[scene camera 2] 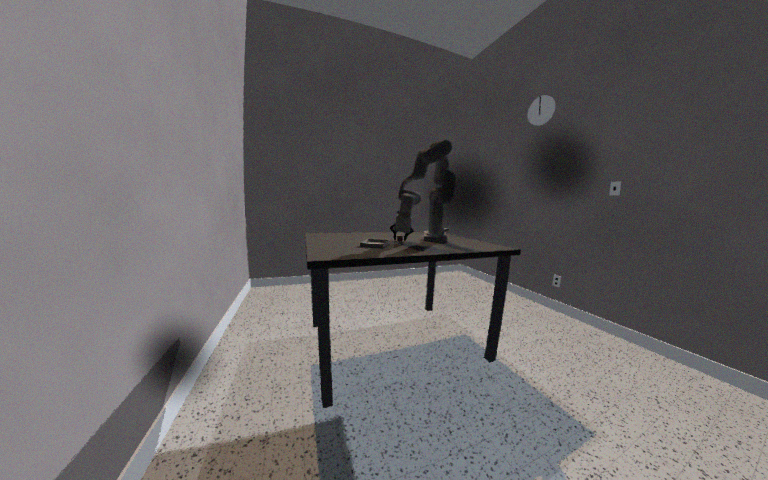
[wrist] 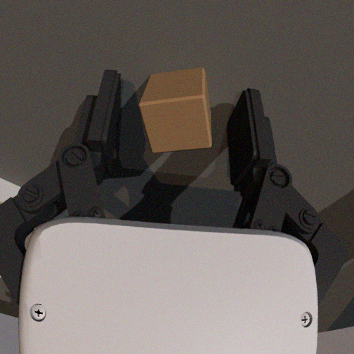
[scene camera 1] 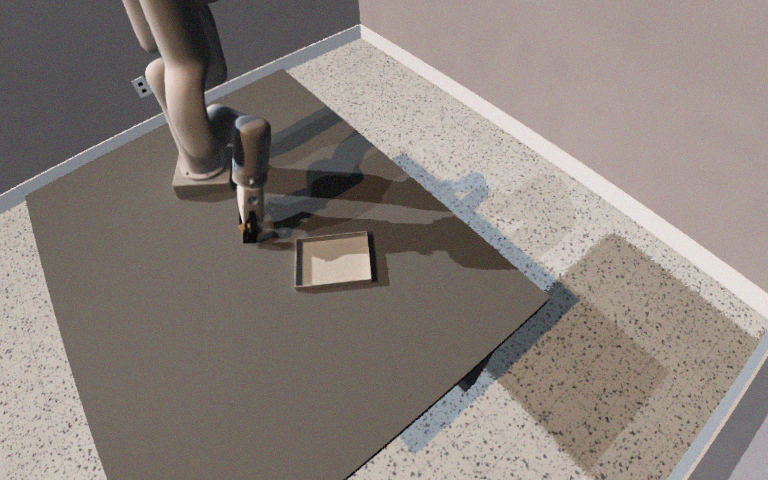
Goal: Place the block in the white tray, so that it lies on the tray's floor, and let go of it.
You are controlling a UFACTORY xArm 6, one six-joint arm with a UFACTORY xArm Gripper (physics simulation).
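Frame: origin at the arm's base, x ahead, y left, z up, level; centimetres.
Seen in the pictures: gripper, between the fingertips: (scene camera 2: pixel 399 239) (scene camera 1: pixel 247 233); arm's base, origin of its link: (scene camera 2: pixel 435 233) (scene camera 1: pixel 203 164).
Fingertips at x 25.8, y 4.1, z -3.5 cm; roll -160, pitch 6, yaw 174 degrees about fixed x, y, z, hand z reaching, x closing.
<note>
Pixels of each thing's middle, then the offset from my fingertips to it. Level surfaces: height alone.
- orange-brown cube, middle of its body: (scene camera 1: pixel 246 230) dx -0.1, dy +0.1, dz +0.9 cm
- white tray, middle of its body: (scene camera 1: pixel 332 260) (scene camera 2: pixel 375 243) dx +17.7, dy +15.4, dz +0.3 cm
- grey-brown table top, height of its surface: dz -0.7 cm
The block, an orange-brown cube (wrist: pixel 177 117) (scene camera 1: pixel 242 228), rests on the table between the fingers of my gripper (wrist: pixel 178 96) (scene camera 1: pixel 249 233) (scene camera 2: pixel 400 236). The gripper is partly open, and in the wrist view a gap shows between the block and each dark finger pad, the right gap a little smaller. The gripper points down, low over the table. The white tray (scene camera 1: pixel 334 284) (scene camera 2: pixel 370 245) lies flat on the table, to the right of the gripper and nearer the camera in scene camera 1. Its inside holds no block and is partly in shadow.
The grey-brown table top (scene camera 1: pixel 226 350) carries the arm's base (scene camera 1: pixel 203 183), behind and left of the gripper. The tray's low walls stand close to the gripper's right in scene camera 1. The arm's shadows fall across the table beyond the tray. Walls stand behind the table.
</note>
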